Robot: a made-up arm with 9 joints. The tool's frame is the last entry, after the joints. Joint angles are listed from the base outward.
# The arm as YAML. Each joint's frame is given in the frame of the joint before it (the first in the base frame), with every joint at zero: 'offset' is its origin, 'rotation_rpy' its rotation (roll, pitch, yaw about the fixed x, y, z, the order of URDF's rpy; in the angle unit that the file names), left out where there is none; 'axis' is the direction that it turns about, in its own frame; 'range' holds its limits. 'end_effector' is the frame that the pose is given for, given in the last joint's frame.
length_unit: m
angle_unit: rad
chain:
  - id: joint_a
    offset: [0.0, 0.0, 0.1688]
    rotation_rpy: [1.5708, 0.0, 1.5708]
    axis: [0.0, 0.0, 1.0]
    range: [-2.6, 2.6]
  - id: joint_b
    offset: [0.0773, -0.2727, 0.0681]
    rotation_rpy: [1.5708, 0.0, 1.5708]
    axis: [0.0, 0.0, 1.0]
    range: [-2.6, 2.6]
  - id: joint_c
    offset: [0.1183, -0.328, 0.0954]
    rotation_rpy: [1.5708, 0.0, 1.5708]
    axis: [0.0, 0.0, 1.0]
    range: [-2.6, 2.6]
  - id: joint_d
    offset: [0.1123, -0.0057, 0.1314]
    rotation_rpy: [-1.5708, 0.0, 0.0]
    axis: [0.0, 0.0, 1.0]
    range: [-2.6, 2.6]
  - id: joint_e
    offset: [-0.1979, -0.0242, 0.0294]
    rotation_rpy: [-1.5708, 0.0, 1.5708]
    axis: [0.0, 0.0, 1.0]
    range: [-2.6, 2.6]
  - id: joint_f
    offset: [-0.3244, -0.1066, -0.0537]
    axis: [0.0, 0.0, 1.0]
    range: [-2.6, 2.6]
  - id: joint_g
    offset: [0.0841, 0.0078, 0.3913]
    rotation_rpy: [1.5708, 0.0, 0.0]
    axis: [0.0, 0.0, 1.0]
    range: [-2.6, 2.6]
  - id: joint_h
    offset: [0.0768, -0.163, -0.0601]
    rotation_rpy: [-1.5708, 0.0, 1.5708]
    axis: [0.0, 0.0, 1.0]
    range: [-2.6, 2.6]
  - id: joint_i
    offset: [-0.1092, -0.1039, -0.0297]
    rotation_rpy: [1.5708, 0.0, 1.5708]
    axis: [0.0, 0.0, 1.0]
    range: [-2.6, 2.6]
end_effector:
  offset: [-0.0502, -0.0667, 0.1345]
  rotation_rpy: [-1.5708, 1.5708, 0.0]
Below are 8 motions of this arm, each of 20 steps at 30 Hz.
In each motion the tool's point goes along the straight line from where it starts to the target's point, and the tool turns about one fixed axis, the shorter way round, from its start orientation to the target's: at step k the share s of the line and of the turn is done. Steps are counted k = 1, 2, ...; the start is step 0. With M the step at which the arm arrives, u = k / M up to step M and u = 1 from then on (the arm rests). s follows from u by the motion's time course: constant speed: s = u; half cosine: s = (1 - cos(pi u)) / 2; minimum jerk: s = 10 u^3 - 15 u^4 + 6 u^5.
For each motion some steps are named. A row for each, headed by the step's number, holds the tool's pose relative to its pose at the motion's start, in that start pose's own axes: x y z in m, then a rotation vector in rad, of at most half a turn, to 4 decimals.
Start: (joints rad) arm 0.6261 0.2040 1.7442 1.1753 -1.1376 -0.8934 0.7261 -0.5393 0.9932
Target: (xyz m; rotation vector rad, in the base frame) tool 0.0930 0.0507 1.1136 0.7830 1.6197 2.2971
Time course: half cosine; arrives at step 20
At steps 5, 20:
5: -0.0408 -0.0054 0.0238 -0.0112 -0.0588 0.1022
20: -0.2787 -0.0367 0.1625 -0.0763 -0.4016 0.6977

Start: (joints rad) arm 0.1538 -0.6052 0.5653 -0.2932 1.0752 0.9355 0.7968 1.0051 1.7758
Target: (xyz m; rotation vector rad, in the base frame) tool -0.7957 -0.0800 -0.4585 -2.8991 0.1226 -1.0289
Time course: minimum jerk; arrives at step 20
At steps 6, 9, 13, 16, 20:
6: 0.0096 0.0291 0.0289 0.0205 0.1008 -0.0401
9: 0.0238 0.0725 0.0720 0.0512 0.2515 -0.1001
13: 0.0448 0.1363 0.1353 0.0962 0.4728 -0.1881
16: 0.0552 0.1679 0.1667 0.1185 0.5824 -0.2317
20: 0.0586 0.1782 0.1769 0.1258 0.6182 -0.2460

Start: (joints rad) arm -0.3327 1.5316 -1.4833 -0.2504 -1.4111 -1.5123 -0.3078 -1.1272 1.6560
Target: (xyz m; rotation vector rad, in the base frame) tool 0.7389 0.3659 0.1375 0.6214 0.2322 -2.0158
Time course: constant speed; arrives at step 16
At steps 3, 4, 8, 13, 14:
3: 0.0366 0.0428 0.0012 0.1017 -0.0457 -0.0375
4: 0.0488 0.0571 0.0015 0.1356 -0.0609 -0.0500
8: 0.0977 0.1142 0.0031 0.2711 -0.1218 -0.0999
13: 0.1587 0.1856 0.0050 0.4406 -0.1980 -0.1624
14: 0.1709 0.1998 0.0054 0.4745 -0.2132 -0.1749

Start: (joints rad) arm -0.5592 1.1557 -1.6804 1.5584 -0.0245 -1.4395 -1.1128 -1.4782 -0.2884
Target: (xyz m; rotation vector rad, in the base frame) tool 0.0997 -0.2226 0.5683 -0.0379 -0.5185 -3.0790
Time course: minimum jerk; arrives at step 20
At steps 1, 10, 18, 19, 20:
1: -0.0001 0.0001 -0.0003 -0.0011 0.0007 0.0017
10: -0.0557 0.0471 -0.1348 -0.4553 0.3087 0.7311
18: -0.1105 0.0935 -0.2673 -0.9027 0.6121 1.4496
19: -0.1113 0.0942 -0.2693 -0.9095 0.6167 1.4605
20: -0.1114 0.0943 -0.2696 -0.9105 0.6174 1.4622

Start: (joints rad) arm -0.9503 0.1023 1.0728 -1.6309 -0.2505 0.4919 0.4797 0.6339 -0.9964
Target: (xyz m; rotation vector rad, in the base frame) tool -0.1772 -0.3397 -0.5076 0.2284 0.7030 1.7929
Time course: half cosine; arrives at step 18
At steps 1, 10, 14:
1: -0.0001 -0.0019 -0.0009 0.0014 0.0016 0.0010
10: -0.0085 -0.1448 -0.0725 0.1079 0.1229 0.0807
14: -0.0128 -0.2178 -0.1091 0.1624 0.1850 0.1214

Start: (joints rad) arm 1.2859 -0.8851 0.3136 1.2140 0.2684 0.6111 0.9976 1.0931 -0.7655
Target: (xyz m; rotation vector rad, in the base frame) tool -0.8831 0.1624 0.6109 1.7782 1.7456 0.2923
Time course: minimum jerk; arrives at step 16
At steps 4, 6, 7, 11, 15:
4: 0.0155 0.0164 -0.0073 0.0861 -0.0173 0.0113
6: 0.0412 0.0435 -0.0193 0.2288 -0.0460 0.0301
7: 0.0575 0.0607 -0.0269 0.3193 -0.0642 0.0420
11: 0.1227 0.1297 -0.0575 0.6817 -0.1372 0.0897
15: 0.1493 0.1578 -0.0700 0.8295 -0.1669 0.1092

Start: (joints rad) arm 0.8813 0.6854 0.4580 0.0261 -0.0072 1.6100 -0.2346 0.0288 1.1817
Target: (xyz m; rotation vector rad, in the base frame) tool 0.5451 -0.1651 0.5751 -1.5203 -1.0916 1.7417
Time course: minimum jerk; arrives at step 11
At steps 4, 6, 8, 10, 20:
4: 0.1238 0.0069 -0.0627 0.0040 -0.2206 0.1494
6: 0.2820 0.0157 -0.1429 0.0092 -0.5026 0.3402
8: 0.4200 0.0234 -0.2129 0.0137 -0.7487 0.5068
10: 0.4790 0.0266 -0.2428 0.0157 -0.8539 0.5780
20: 0.4822 0.0268 -0.2444 0.0158 -0.8595 0.5818

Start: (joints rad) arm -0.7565 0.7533 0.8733 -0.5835 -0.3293 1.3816 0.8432 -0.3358 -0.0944
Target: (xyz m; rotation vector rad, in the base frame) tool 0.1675 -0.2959 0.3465 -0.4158 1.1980 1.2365
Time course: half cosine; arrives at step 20
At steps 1, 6, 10, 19, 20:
1: 0.0023 -0.0003 0.0001 0.0019 -0.0017 0.0099
6: 0.0780 -0.0116 0.0039 0.0646 -0.0575 0.3331
10: 0.1893 -0.0282 0.0095 0.1568 -0.1395 0.8081
19: 0.3763 -0.0560 0.0188 0.3117 -0.2773 1.6062
20: 0.3787 -0.0564 0.0189 0.3136 -0.2790 1.6162

